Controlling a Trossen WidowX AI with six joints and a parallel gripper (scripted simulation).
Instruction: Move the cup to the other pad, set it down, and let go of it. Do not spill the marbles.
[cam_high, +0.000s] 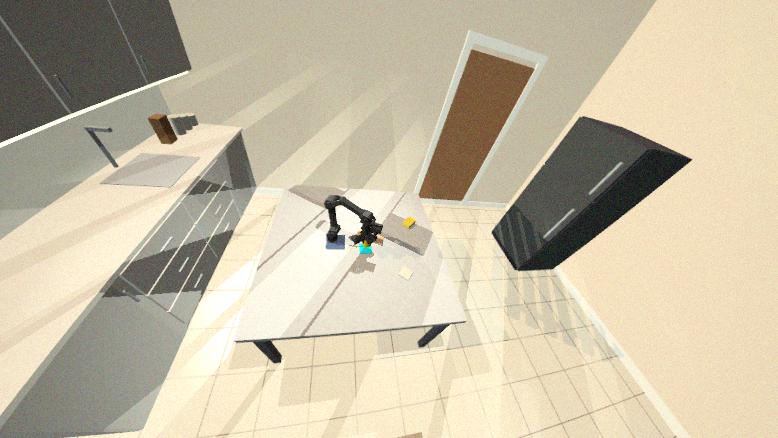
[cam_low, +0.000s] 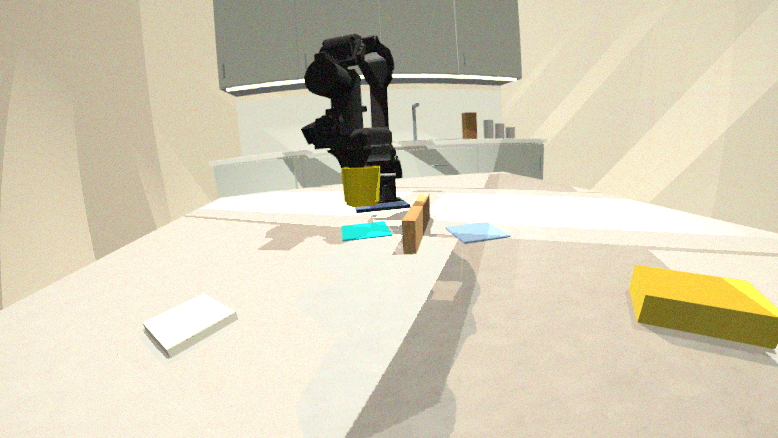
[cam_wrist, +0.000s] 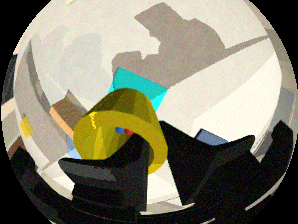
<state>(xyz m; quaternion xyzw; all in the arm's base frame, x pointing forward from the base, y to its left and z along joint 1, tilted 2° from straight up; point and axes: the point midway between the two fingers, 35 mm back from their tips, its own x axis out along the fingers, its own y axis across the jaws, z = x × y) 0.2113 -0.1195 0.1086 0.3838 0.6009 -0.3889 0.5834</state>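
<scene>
My gripper tip is now 20 mm short of the turquoise pad, 10 mm to the right of it and 100 mm above it. The rest, counted from my gripper tip: yellow cup: 20 mm ahead, 10 mm to the left; wooden block: 80 mm ahead, 100 mm to the left, 70 mm below; white flat block: 270 mm ahead, 230 mm to the right, 80 mm below.
</scene>
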